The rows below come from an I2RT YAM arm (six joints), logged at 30 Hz.
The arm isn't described. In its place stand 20 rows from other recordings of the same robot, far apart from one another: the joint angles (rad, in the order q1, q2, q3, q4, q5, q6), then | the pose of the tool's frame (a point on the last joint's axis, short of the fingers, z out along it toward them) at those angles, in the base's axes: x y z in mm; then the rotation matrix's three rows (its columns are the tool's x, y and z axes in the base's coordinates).
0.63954, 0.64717, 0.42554, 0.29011, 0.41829, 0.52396 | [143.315, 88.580, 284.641], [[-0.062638, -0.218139, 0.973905], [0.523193, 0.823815, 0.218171], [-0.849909, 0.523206, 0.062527]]
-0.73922, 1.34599, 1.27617, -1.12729, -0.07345, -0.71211 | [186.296, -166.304, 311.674], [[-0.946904, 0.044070, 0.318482], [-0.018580, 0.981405, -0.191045], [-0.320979, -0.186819, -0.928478]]
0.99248, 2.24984, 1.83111, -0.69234, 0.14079, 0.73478 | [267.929, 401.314, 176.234], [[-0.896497, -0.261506, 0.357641], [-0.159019, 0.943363, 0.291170], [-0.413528, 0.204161, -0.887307]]
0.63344, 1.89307, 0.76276, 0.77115, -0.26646, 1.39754 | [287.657, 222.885, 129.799], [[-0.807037, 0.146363, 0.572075], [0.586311, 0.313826, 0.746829], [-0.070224, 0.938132, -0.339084]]
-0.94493, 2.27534, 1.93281, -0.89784, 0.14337, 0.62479 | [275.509, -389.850, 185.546], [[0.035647, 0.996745, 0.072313], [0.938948, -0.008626, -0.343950], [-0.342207, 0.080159, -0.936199]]
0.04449, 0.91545, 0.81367, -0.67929, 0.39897, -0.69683 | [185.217, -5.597, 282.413], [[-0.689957, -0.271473, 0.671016], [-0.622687, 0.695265, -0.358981], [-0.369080, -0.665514, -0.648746]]
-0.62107, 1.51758, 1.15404, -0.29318, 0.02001, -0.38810 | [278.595, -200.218, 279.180], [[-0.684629, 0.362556, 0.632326], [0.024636, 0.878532, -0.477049], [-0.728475, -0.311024, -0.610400]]
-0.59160, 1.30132, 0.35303, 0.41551, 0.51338, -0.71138 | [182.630, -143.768, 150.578], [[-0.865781, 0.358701, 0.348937], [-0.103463, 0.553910, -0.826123], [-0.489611, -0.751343, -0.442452]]
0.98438, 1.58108, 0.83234, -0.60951, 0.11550, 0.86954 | [150.672, 219.374, 147.764], [[-0.970860, -0.111842, 0.211947], [-0.089841, 0.989778, 0.110762], [-0.222168, 0.088493, -0.970984]]
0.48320, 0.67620, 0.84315, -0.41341, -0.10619, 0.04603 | [132.673, 73.873, 351.910], [[-0.241258, -0.542491, 0.804672], [-0.074914, 0.837102, 0.541893], [-0.967565, 0.070455, -0.242598]]
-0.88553, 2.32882, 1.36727, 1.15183, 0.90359, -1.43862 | [285.419, -393.363, 156.795], [[-0.943076, 0.246136, -0.223662], [0.184523, -0.172258, -0.967615], [-0.276692, -0.953805, 0.117035]]
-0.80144, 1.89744, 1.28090, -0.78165, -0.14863, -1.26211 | [252.873, -253.541, 163.248], [[-0.868212, -0.442481, 0.224542], [-0.457891, 0.888805, -0.019001], [-0.191167, -0.119312, -0.974279]]
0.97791, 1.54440, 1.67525, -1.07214, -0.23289, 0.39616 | [167.556, 263.400, 381.049], [[-0.757351, -0.640203, 0.128683], [-0.452136, 0.656285, 0.604040], [-0.471161, 0.399288, -0.786496]]
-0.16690, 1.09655, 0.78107, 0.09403, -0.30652, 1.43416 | [254.491, -31.980, 305.679], [[-0.160174, 0.196607, 0.967311], [0.984797, 0.098571, 0.143035], [-0.067227, 0.975515, -0.209407]]
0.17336, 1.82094, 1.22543, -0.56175, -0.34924, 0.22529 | [357.440, 74.962, 183.136], [[-0.945650, -0.088514, 0.312907], [0.047498, 0.914325, 0.402187], [-0.321698, 0.395190, -0.860427]]
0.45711, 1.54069, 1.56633, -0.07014, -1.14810, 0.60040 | [294.307, 180.938, 439.701], [[-0.597117, -0.801400, -0.034771], [-0.035414, -0.016968, 0.999229], [-0.801372, 0.597888, -0.018249]]
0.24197, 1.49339, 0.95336, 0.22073, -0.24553, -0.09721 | [331.531, 90.737, 268.135], [[-0.259013, -0.483914, 0.835906], [-0.160897, 0.874965, 0.456671], [-0.952378, -0.016211, -0.304488]]
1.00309, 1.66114, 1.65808, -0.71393, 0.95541, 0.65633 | [218.226, 288.127, 373.544], [[-0.374972, 0.092206, 0.922439], [0.067152, 0.995129, -0.072175], [-0.924601, 0.034880, -0.379338]]
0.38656, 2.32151, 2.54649, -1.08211, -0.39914, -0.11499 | [453.669, 199.599, 338.944], [[-0.628670, -0.659484, 0.412135], [-0.370034, 0.719795, 0.587342], [-0.683995, 0.216740, -0.696545]]
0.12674, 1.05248, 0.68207, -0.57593, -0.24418, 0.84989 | [200.059, 34.169, 222.009], [[-0.728670, 0.431045, 0.532204], [0.641968, 0.700589, 0.311531], [-0.238573, 0.568661, -0.787215]]
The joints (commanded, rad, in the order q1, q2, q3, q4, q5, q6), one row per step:
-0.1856, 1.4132, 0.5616, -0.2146, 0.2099, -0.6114
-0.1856, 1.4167, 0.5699, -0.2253, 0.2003, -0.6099
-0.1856, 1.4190, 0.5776, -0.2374, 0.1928, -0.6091
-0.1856, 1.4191, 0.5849, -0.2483, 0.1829, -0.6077
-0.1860, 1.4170, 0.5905, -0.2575, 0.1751, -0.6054
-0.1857, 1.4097, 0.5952, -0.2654, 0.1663, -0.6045
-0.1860, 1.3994, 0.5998, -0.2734, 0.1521, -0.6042
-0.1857, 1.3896, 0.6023, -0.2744, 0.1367, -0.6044
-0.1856, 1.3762, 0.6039, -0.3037, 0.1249, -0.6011
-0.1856, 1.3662, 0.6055, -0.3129, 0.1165, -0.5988
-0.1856, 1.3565, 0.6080, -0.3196, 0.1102, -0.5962
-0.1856, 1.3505, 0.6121, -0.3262, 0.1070, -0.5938
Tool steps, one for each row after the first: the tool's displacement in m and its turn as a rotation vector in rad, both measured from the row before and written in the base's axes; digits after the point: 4 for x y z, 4 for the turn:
0.0011, 0.0001, 0.0008, 0.0100, 0.0038, 0.0033
0.0008, 0.0001, 0.0008, 0.0081, 0.0051, 0.0029
0.0008, 0.0002, 0.0013, 0.0099, 0.0016, 0.0034
0.0004, 0.0001, 0.0014, 0.0080, -0.0004, 0.0013
0.0002, 0.0003, 0.0024, 0.0073, -0.0057, 0.0036
0.0001, 0.0004, 0.0030, 0.0111, -0.0092, 0.0062
0.0003, 0.0006, 0.0027, 0.0111, -0.0136, 0.0079
-0.0027, 0.0010, 0.0018, 0.0143, 0.0114, 0.0029
-0.0008, 0.0005, 0.0021, 0.0078, -0.0042, 0.0020
-0.0004, 0.0003, 0.0024, 0.0056, -0.0069, 0.0008
0.0000, 0.0001, 0.0021, 0.0032, -0.0044, -0.0005

